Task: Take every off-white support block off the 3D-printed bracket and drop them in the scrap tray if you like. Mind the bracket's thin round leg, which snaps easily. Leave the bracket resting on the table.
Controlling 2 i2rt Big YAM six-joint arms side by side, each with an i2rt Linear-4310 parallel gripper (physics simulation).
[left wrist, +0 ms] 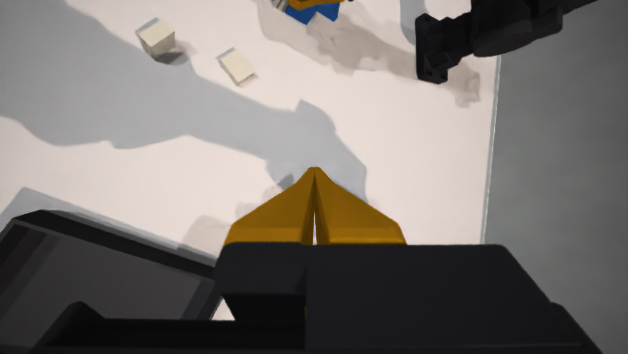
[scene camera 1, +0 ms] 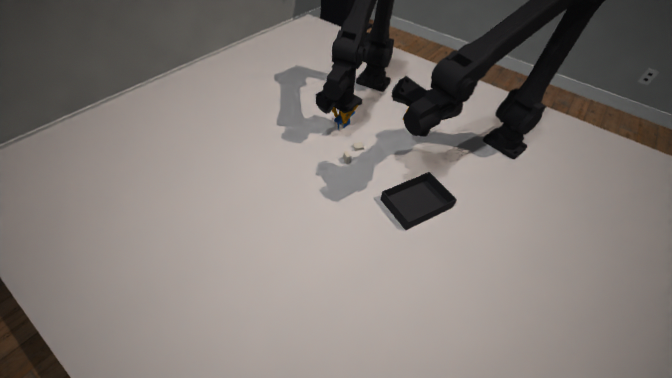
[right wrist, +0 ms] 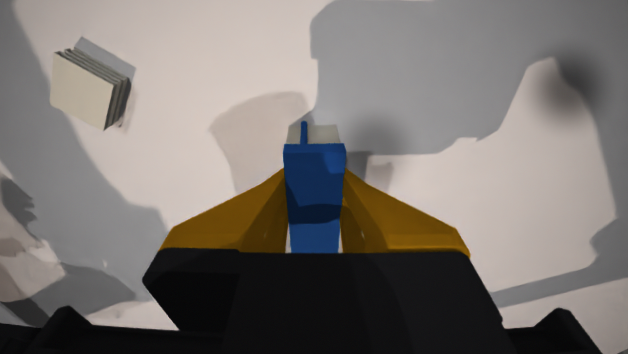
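Note:
My right gripper is shut on the blue bracket, low over the table; contact below is unclear. The bracket's thin round leg points away from the fingers, beside an off-white support block at the bracket's far end. A taller loose off-white block and a flatter one lie on the table. A layered block shows in the right wrist view; which one is unclear. My left gripper is shut and empty, above the table.
The black scrap tray stands in front of the left arm, lower left in the left wrist view. The two loose blocks lie between the bracket and the tray. Walls border the back of the table.

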